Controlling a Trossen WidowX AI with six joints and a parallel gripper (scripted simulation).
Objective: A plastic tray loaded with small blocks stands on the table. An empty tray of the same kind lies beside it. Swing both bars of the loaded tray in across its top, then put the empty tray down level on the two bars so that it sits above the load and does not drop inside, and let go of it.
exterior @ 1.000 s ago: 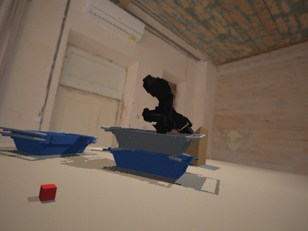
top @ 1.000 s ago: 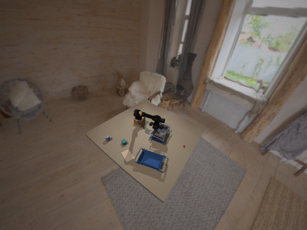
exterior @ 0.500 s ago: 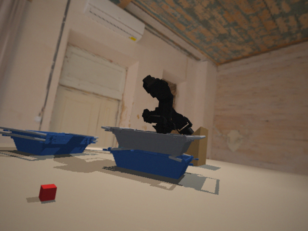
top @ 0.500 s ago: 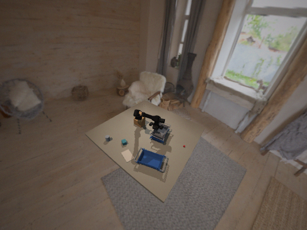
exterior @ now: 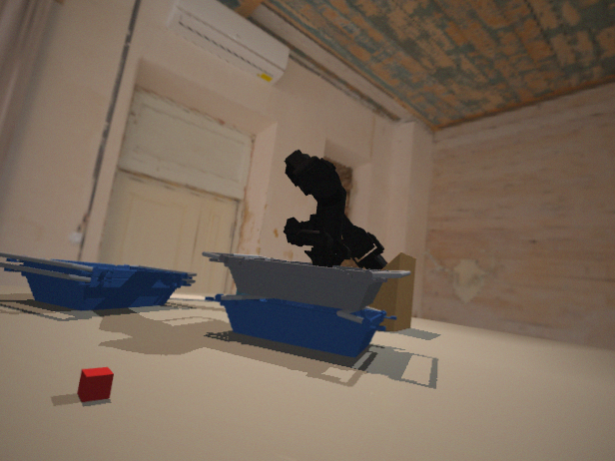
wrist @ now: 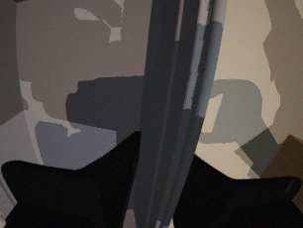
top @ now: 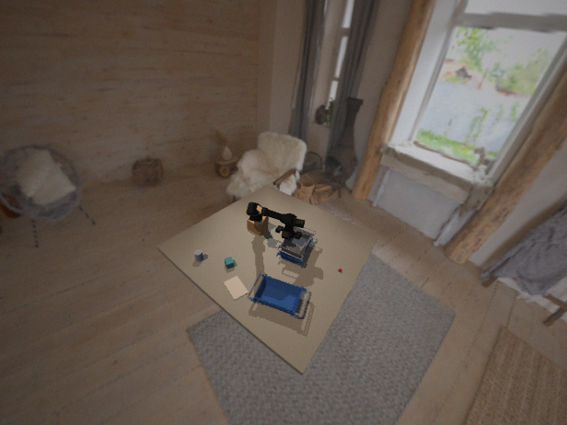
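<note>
My gripper tip is 70 mm short of the grey tray, 10 mm to the right of it and 30 mm below it. The rest, counted from my gripper tip: cream card: 110 mm behind, 480 mm to the right, 80 mm below; red cube: 420 mm ahead, 10 mm to the left, 80 mm below; teal cube: 260 mm behind, 360 mm to the right, 60 mm below.
</note>
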